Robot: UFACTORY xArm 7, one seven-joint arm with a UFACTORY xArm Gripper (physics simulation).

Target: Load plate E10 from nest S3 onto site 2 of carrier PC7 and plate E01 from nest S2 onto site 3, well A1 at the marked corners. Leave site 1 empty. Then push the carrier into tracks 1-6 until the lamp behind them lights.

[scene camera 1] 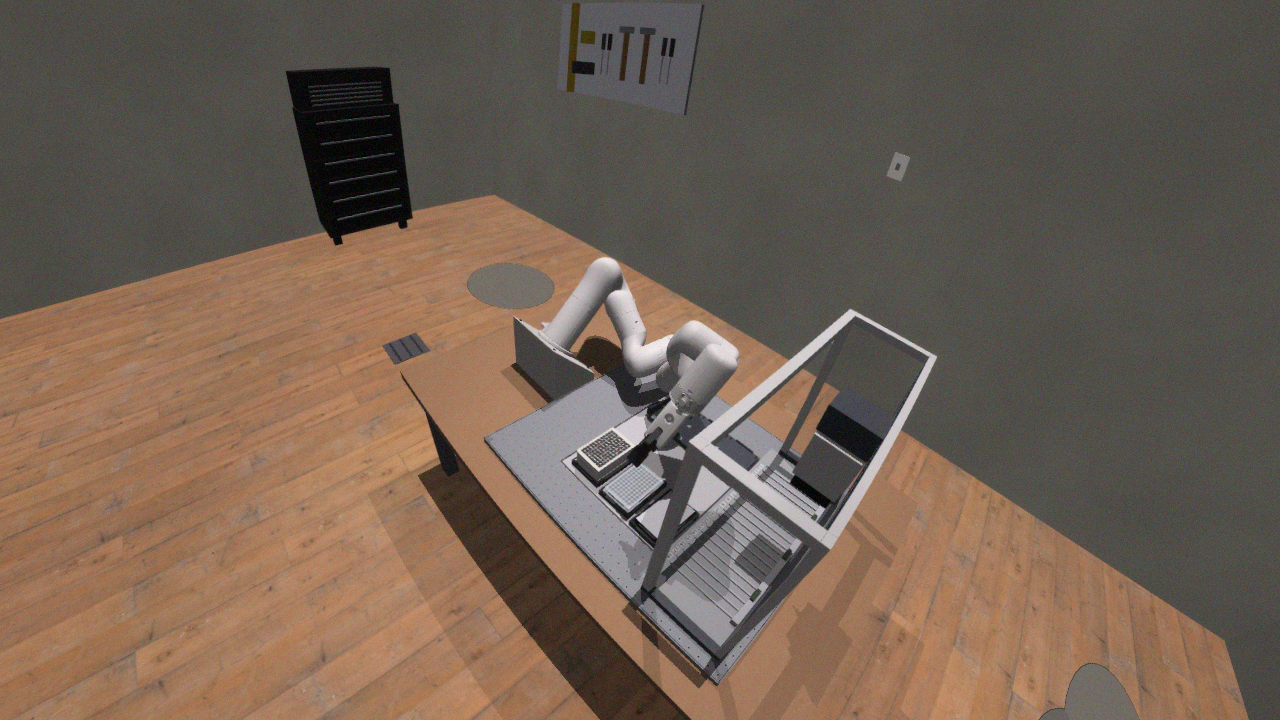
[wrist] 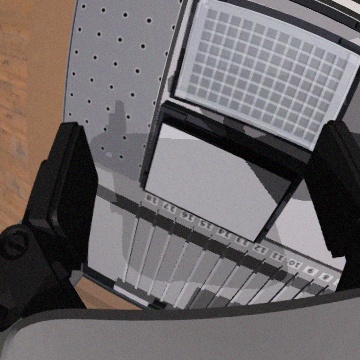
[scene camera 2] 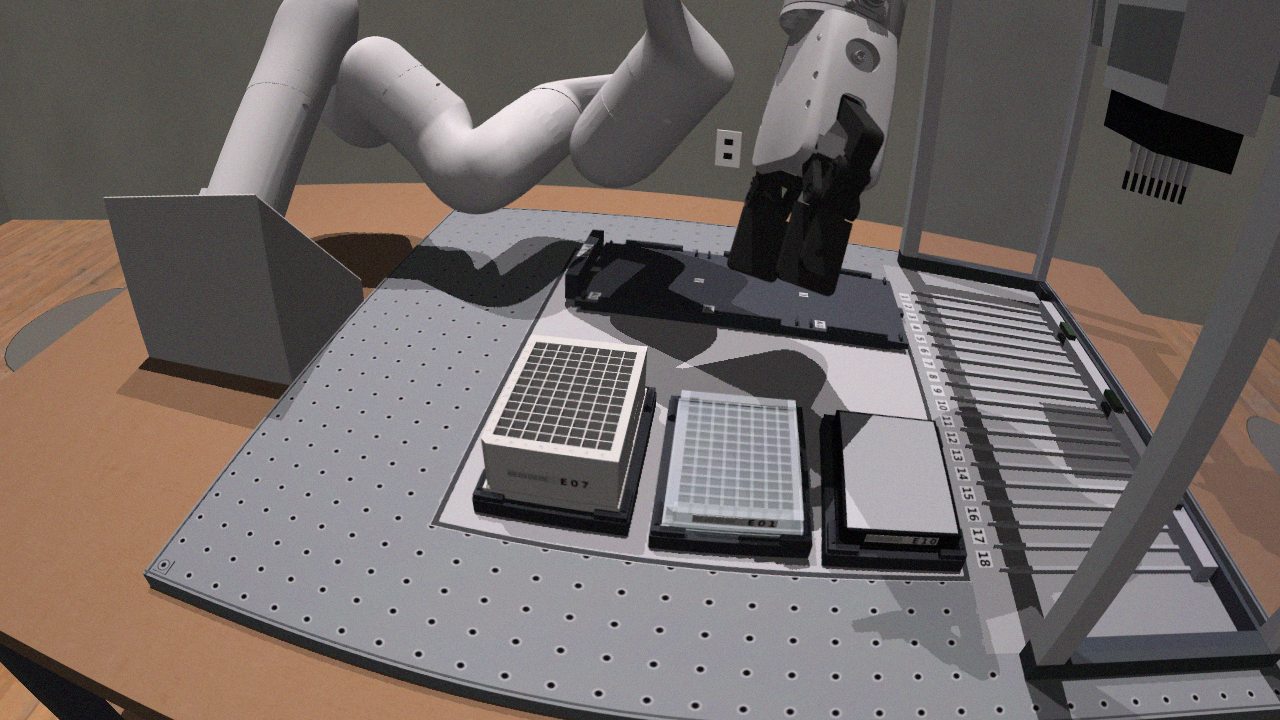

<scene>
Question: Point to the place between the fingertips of the gripper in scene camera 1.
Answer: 640, 454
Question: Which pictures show the clear well plate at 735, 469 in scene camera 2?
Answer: Scene camera 1, the wrist view and scene camera 2: all of them.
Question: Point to a clear well plate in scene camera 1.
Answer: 628, 490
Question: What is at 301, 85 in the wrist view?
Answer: A clear well plate.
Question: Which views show the gripper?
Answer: Scene camera 1, the wrist view and scene camera 2: all of them.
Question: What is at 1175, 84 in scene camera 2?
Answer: A pipetting head.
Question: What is the gripper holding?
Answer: Nothing.
</scene>
